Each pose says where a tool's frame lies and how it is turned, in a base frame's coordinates. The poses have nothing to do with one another.
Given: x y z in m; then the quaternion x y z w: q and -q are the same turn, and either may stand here.
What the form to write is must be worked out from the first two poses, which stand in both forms.
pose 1, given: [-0.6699 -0.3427 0.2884 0.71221 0.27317 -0.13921 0.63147]
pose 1, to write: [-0.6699 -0.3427 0.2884 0.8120 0.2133 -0.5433 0.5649 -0.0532 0.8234]
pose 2, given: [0.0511 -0.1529 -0.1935 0.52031 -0.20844 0.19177 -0.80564]
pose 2, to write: [0.0511 -0.1529 -0.1935 0.8396 -0.5259 -0.1363 0.0921 0.3850 -0.9183]
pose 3, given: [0.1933 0.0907 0.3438 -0.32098 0.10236 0.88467 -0.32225]
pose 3, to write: [0.1933 0.0907 0.3438 -0.5863 -0.6359 -0.5020 0.5045 -0.7714 0.3880]
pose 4, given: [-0.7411 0.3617 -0.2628 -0.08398 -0.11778 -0.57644 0.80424]
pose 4, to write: [-0.7411 0.3617 -0.2628 0.3077 -0.9074 0.2863 0.9470 0.3213 0.0007]
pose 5, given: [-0.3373 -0.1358 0.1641 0.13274 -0.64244 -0.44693 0.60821]
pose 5, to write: [-0.3373 -0.1358 0.1641 -0.2249 -0.7142 0.6628 0.3731 0.5653 0.7357]
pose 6, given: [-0.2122 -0.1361 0.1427 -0.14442 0.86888 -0.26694 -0.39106]
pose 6, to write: [-0.2122 -0.1361 0.1427 -0.6524 -0.0422 0.7567 -0.4597 0.8158 -0.3509]
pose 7, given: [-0.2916 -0.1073 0.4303 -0.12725 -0.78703 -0.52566 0.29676]
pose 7, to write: [-0.2916 -0.1073 0.4303 -0.7915 -0.1117 0.6009 0.5123 0.4150 0.7519]
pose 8, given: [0.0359 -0.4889 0.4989 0.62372 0.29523 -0.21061 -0.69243]
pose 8, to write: [0.0359 -0.4889 0.4989 0.7370 0.6599 0.1461 0.0766 0.1332 -0.9881]
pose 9, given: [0.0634 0.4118 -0.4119 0.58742 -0.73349 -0.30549 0.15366]
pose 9, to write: [0.0634 0.4118 -0.4119 -0.2627 -0.9556 -0.1335 -0.7678 0.1232 0.6287]
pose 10, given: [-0.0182 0.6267 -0.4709 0.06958 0.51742 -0.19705 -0.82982]
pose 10, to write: [-0.0182 0.6267 -0.4709 0.3869 0.3990 0.8313 -0.2550 0.9127 -0.3194]
